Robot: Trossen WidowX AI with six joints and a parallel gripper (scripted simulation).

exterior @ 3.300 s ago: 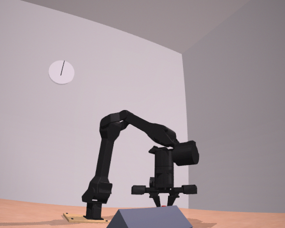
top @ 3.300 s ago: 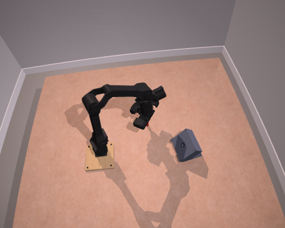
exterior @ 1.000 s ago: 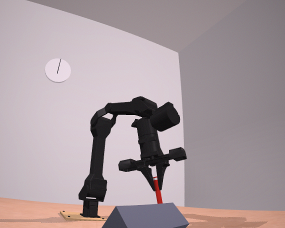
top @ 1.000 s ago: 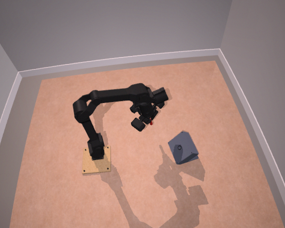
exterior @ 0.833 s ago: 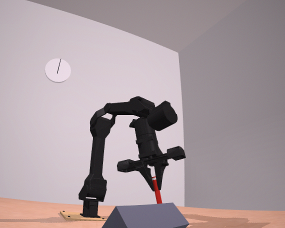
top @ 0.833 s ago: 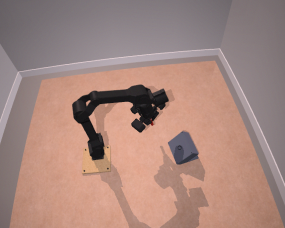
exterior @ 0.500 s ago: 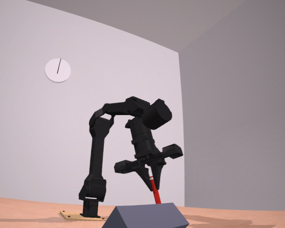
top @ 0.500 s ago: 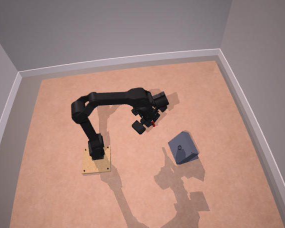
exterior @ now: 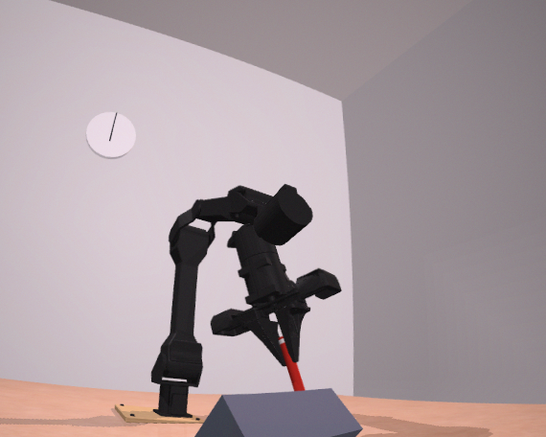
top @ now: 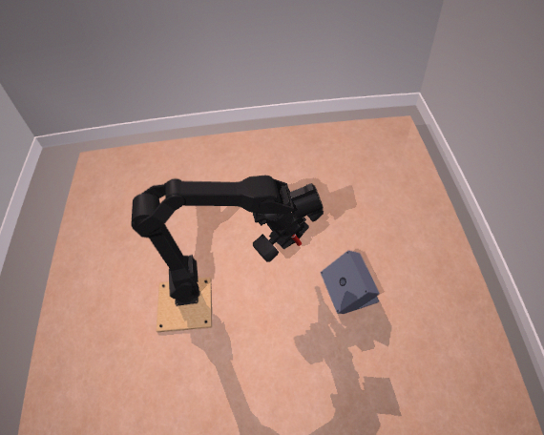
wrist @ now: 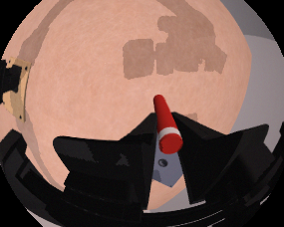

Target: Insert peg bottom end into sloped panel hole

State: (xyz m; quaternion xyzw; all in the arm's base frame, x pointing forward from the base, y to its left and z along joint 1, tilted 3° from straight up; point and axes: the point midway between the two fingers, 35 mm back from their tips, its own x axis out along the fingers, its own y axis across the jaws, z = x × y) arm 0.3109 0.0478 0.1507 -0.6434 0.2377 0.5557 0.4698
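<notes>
The grey sloped panel is 13 cm ahead of my gripper tip, 11 cm to the right of it and 8 cm below it. Round my gripper tip: red peg (1 cm behind, 2 cm above).
</notes>
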